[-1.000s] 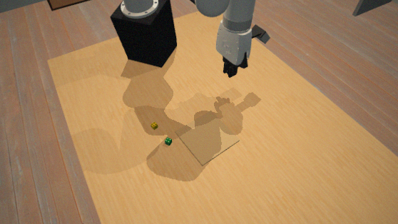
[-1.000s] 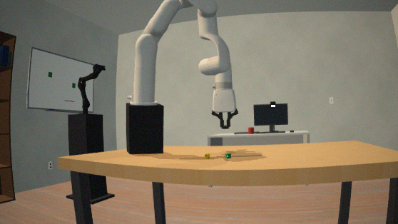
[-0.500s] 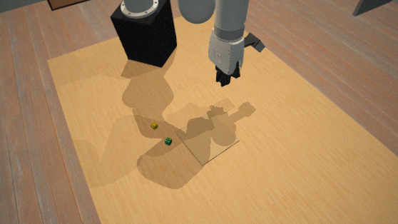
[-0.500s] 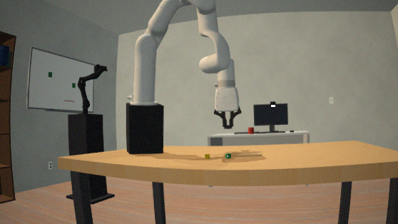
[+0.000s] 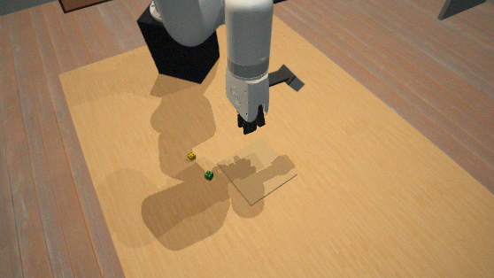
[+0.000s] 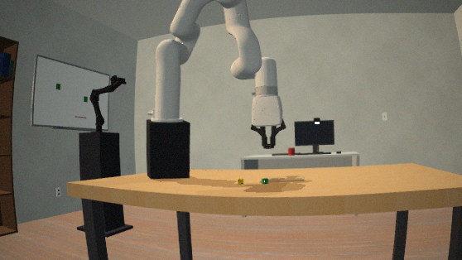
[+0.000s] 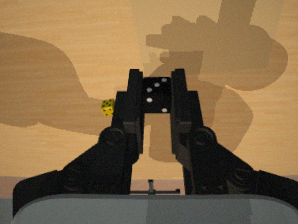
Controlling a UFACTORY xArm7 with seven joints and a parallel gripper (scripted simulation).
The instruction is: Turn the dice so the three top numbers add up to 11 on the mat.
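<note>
Now: hand 50 mm short of the tan mat and 120 mm above it. From my hand the other things lie so: black die: 10 mm below; then yellow die: 60 mm behind, 120 mm to the right, 120 mm below; then green die: 10 mm ahead, 110 mm to the right, 120 mm below.
</note>
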